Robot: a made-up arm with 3 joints.
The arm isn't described. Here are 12 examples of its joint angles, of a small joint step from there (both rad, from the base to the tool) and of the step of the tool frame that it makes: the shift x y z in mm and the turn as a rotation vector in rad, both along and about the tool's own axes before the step.
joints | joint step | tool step
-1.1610 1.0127 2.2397 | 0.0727 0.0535 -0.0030 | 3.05 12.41 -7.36 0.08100 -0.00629 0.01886
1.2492 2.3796 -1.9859 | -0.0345 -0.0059 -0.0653 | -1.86 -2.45 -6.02 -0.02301 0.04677 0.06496
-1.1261 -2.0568 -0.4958 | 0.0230 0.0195 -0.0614 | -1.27 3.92 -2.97 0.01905 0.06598 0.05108
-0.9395 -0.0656 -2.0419 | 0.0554 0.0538 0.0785 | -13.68 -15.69 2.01 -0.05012 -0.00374 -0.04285
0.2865 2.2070 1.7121 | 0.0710 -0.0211 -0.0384 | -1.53 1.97 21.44 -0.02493 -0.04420 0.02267
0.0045 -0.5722 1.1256 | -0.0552 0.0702 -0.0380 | 17.71 17.24 8.85 -0.05598 0.03834 0.10144
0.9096 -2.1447 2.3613 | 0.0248 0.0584 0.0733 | 3.17 11.19 -4.39 -0.00316 -0.02274 0.00113
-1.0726 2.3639 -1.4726 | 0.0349 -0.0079 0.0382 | 1.74 3.33 2.76 0.01264 -0.03091 -0.05970
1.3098 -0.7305 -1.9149 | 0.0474 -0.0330 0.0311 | 9.85 -11.85 0.88 -0.04292 -0.06493 -0.00166
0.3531 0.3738 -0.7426 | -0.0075 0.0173 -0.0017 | -1.48 -0.63 2.50 -0.00022 0.02056 0.00607
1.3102 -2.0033 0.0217 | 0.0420 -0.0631 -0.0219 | -10.96 6.11 -12.69 0.05736 0.00111 -0.04211
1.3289 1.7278 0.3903 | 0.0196 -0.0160 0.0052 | -4.31 0.39 2.24 -0.00970 -0.02465 -0.01835
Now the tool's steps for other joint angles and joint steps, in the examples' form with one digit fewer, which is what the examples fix.
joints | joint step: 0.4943 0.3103 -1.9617 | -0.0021 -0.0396 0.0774
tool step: 10.4 -6.5 6.0 -0.0091 -0.0941 -0.0630
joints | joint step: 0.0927 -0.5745 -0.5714 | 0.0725 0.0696 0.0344
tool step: 9.4 -14.1 5.4 -0.0101 -0.0119 0.0672
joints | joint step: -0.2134 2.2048 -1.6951 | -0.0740 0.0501 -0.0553
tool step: -14.2 -8.0 -3.2 -0.0300 0.0850 0.1156
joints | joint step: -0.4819 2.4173 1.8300 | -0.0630 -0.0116 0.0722
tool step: -6.0 -11.6 -13.5 0.0171 -0.0013 -0.0770
